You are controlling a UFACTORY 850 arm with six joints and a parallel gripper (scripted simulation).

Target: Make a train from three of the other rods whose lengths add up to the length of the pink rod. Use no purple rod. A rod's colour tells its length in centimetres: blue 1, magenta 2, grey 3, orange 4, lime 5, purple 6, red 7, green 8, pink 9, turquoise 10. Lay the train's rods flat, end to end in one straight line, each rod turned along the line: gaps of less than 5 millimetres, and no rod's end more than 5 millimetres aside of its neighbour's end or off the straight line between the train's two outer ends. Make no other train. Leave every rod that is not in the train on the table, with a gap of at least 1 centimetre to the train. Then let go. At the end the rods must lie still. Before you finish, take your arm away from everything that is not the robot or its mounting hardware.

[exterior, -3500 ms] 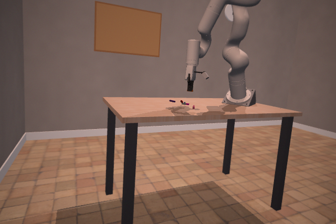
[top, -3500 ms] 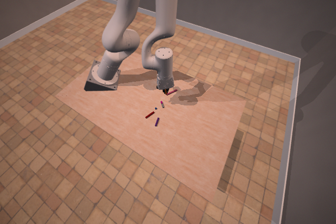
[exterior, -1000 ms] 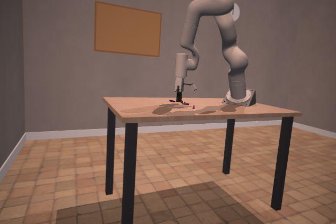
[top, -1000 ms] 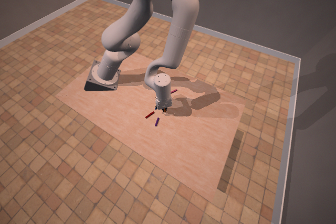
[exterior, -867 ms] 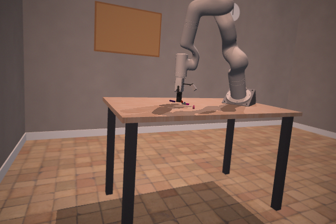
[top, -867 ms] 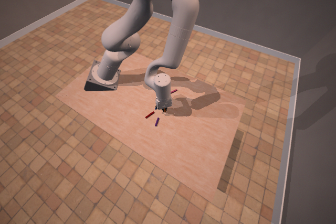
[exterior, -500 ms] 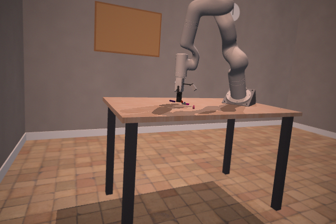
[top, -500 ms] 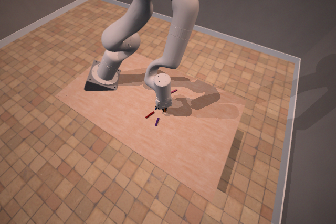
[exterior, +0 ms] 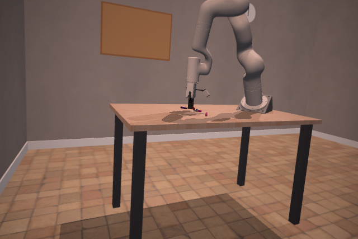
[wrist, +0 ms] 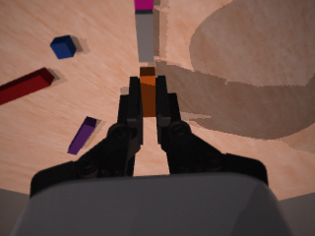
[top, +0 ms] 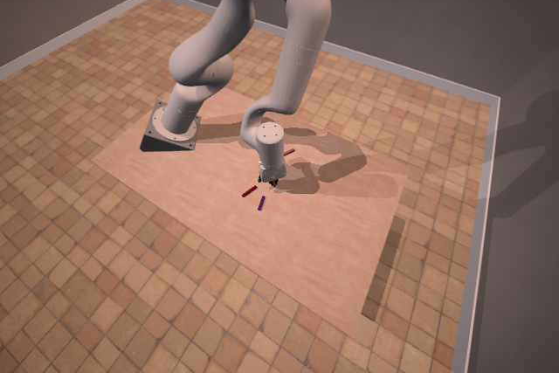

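Right now the grey rod is 3 cm behind my hand, 2 cm to the left of it and 3 cm below it. The rest, counted from my hand: blue rod 5 cm behind, 3 cm to the right, 3 cm below; magenta rod 6 cm behind, 3 cm to the left, 3 cm below; orange rod 2 cm below.
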